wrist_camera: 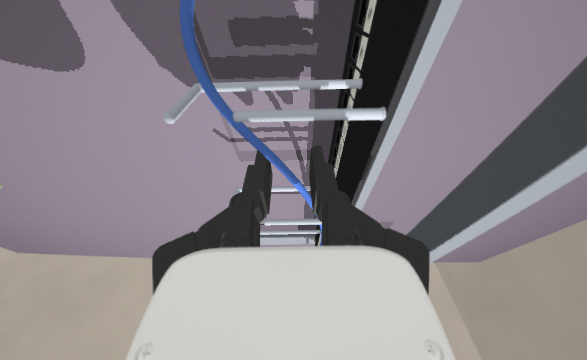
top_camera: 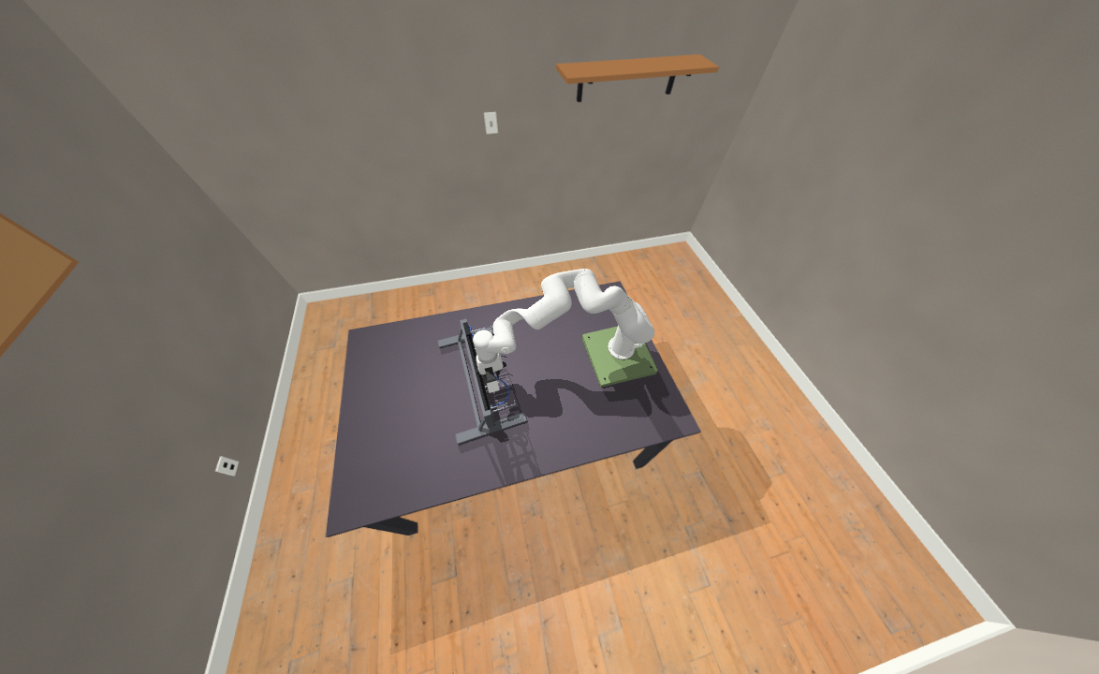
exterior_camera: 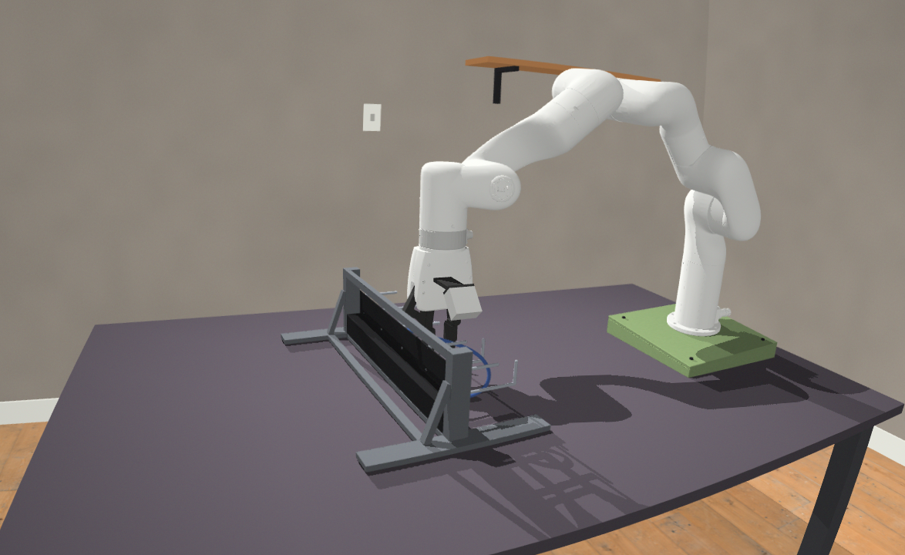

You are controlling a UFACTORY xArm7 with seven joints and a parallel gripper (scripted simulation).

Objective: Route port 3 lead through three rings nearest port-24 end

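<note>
The grey rack is 70 mm ahead of my hand, 40 mm to the right of it and 20 mm below it.
</note>
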